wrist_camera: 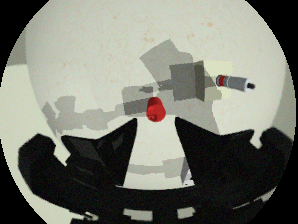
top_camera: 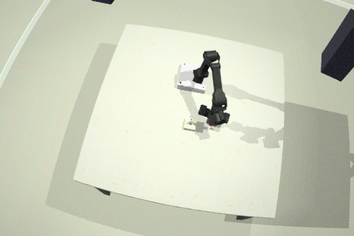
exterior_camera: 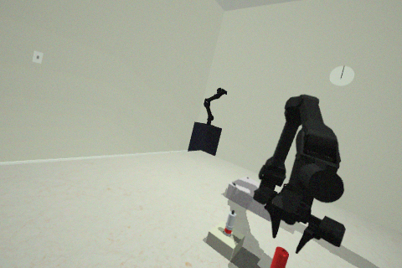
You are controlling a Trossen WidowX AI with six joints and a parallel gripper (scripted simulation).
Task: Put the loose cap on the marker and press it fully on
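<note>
The red cap is 40 mm below my gripper tip. From my gripper tip the other things lie so: pale holder block: 60 mm ahead, 120 mm to the right, 50 mm below.
</note>
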